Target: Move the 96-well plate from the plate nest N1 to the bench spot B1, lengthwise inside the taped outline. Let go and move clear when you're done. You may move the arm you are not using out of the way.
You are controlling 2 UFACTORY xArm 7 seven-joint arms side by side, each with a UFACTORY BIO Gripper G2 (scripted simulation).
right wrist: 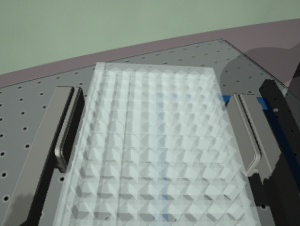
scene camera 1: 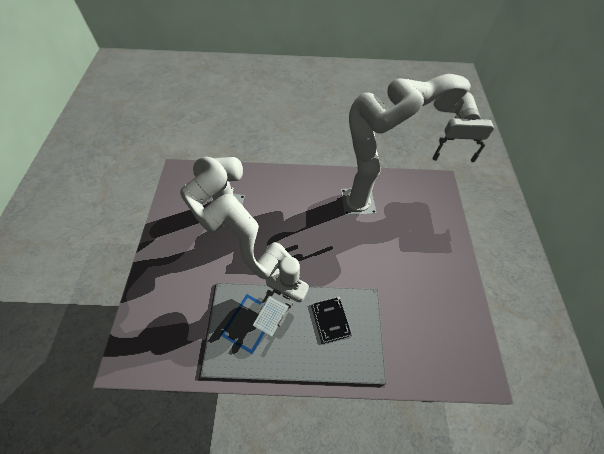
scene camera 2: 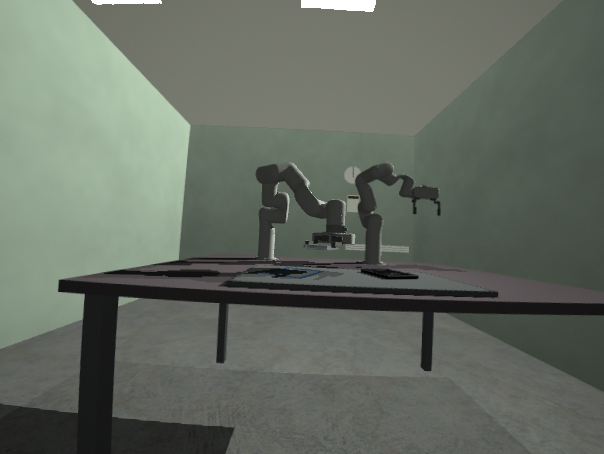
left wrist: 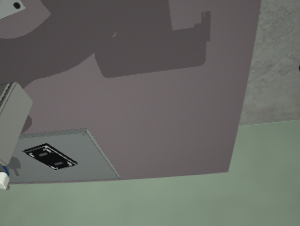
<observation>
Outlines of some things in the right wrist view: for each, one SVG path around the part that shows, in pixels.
The right gripper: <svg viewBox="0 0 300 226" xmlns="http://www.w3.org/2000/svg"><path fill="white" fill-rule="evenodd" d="M232 93L226 109L247 177L259 173L275 226L300 226L300 195L255 94L240 93L238 96L238 93ZM81 86L77 86L76 90L73 86L57 86L1 226L38 226L53 170L58 169L60 173L66 173L85 105Z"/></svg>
A white 96-well plate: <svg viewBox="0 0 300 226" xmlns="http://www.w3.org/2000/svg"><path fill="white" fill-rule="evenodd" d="M96 64L88 96L86 96L84 110L82 110L80 124L78 124L76 138L74 138L68 167L66 167L53 226L262 226L260 225L258 210L256 210L254 195L252 195L246 169L244 169L242 155L240 155L238 142L236 142L234 130L232 130L230 117L228 117L214 69L179 67L179 65Z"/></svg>
</observation>
